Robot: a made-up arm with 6 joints.
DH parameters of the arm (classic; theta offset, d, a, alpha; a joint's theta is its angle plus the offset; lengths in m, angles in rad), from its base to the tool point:
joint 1: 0 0.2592 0 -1.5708
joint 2: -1.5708 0 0.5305 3.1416
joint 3: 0 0 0 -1.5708
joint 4: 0 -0.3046 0 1.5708
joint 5: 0 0.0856 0 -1.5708
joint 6: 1.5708 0 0 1.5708
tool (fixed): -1.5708 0 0 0
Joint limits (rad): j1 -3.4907..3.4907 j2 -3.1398..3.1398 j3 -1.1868..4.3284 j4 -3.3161..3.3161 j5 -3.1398..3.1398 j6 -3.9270..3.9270
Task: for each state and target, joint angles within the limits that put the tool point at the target. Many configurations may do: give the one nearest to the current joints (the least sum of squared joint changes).
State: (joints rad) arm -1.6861 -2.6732 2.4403 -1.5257 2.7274 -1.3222
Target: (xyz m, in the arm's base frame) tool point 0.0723 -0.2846 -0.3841
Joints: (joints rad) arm -1.3415 -3.1379 3.0541 -1.6378 2.7274 -1.3222
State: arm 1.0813 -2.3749 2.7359 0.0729 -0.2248 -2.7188
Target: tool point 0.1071 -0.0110 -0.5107
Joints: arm 0.8166 -2.9366 2.3861 -0.0184 -0.2248 -2.7188
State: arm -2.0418 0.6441 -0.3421 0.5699 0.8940 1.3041
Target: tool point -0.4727 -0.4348 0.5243
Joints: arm -2.2925 0.7382 0.1430 0.6608 0.8940 1.3041
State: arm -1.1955 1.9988 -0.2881 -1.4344 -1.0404 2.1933
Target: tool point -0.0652 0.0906 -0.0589
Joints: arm -1.0993 2.8761 -0.6571 -1.3717 -1.0404 2.1933
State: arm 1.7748 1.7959 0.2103 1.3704 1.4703 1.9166
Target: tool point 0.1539 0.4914 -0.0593
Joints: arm 1.3191 1.5777 -0.3056 1.2537 1.4703 1.9166
